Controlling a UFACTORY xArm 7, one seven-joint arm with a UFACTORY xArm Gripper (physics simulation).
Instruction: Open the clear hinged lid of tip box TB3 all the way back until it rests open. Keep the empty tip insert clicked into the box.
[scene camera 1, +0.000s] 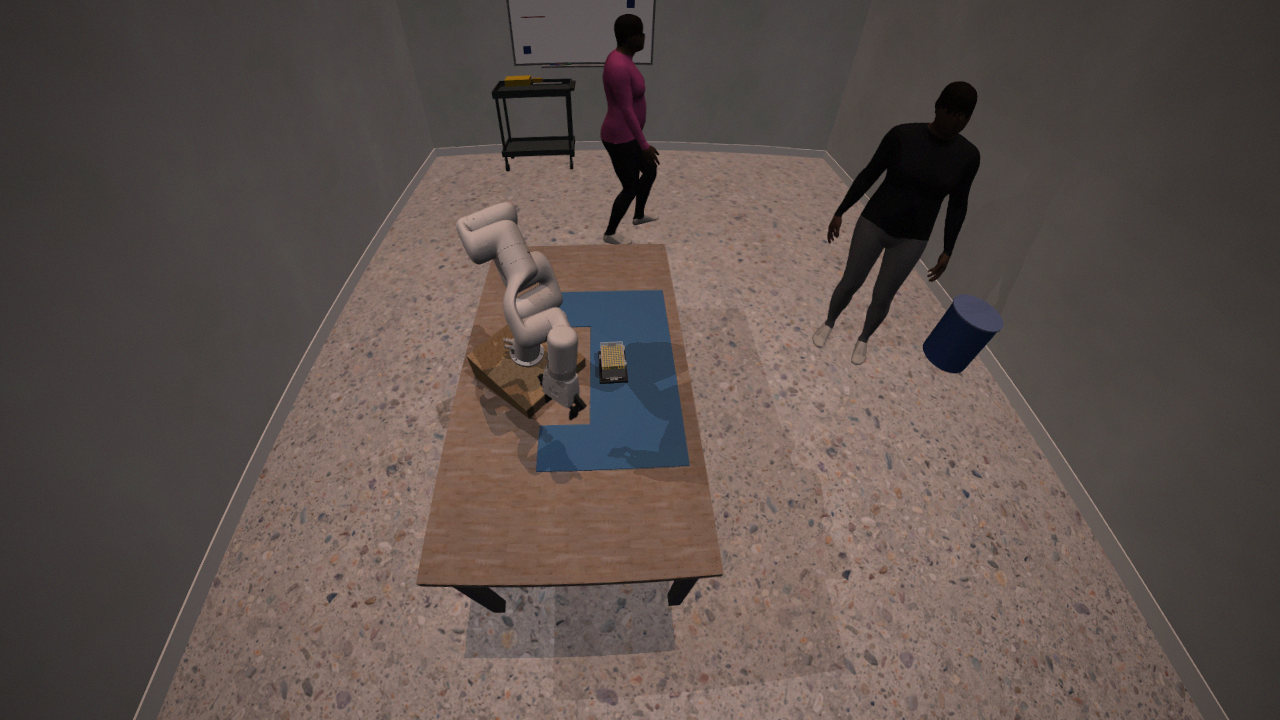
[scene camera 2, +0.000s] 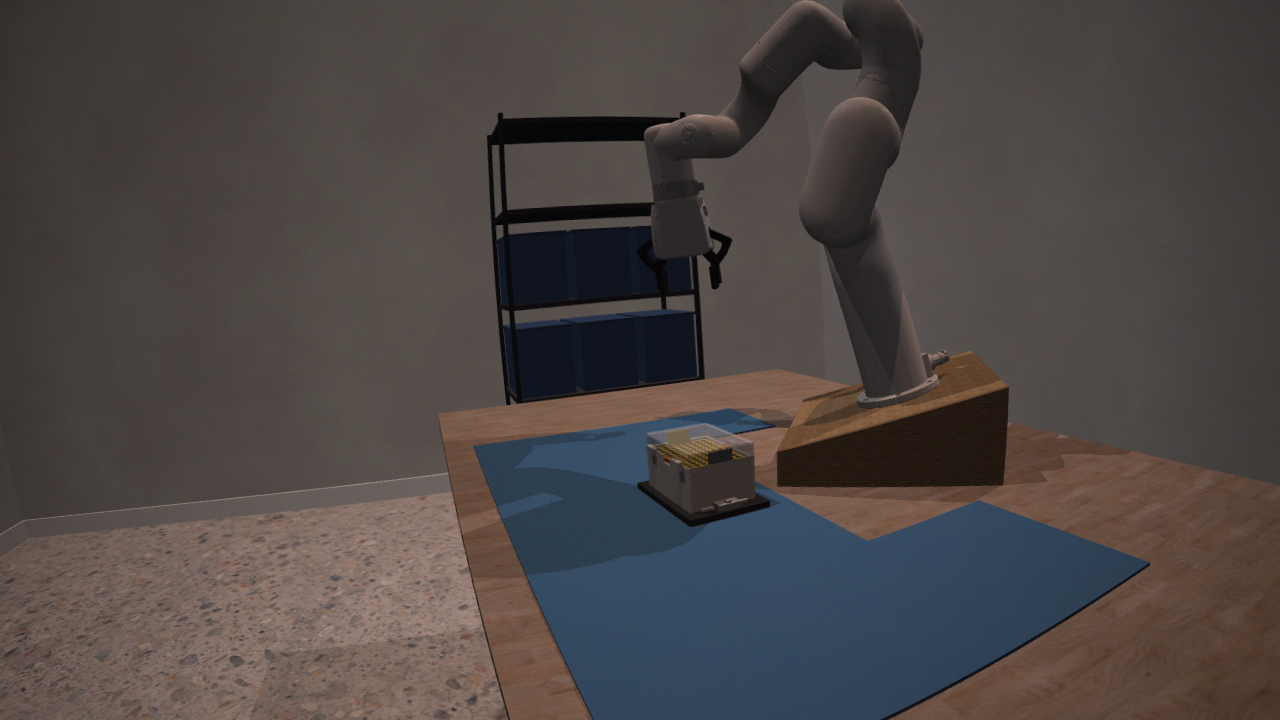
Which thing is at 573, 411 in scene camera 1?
My gripper.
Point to my gripper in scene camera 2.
At 690, 290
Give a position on a clear lid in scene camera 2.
699, 445
